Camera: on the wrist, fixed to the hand. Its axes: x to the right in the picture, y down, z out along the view.
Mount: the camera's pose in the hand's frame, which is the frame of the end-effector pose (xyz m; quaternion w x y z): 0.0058 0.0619 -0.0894 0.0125 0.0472 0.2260 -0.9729
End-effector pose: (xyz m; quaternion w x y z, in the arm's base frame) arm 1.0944 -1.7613 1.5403 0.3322 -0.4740 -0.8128 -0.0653
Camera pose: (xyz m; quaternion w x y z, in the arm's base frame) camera 1.1856 -1.7612 1.5998 0.1467 0.8153 -0.3993 -0.3928
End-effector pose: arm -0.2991 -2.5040 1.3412 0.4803 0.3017 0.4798 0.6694
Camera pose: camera -0.4004 -2.5350 1.3666 0.5346 -0.5916 0.4397 -0.4134
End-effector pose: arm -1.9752 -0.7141 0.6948 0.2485 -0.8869 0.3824 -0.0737
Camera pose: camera -2.0396 -0.7888 0.7411 0.1132 0.3547 0.8054 0.4612
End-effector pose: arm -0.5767 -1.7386 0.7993 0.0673 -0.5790 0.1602 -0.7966
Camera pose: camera -0.6678 -1.7826 0.7590 0.7830 -0.0201 0.5837 0.2138
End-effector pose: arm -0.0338 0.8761 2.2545 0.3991 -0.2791 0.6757 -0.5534
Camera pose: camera -0.1087 0.9326 2.1992 0.6730 0.5170 0.1990 0.4902
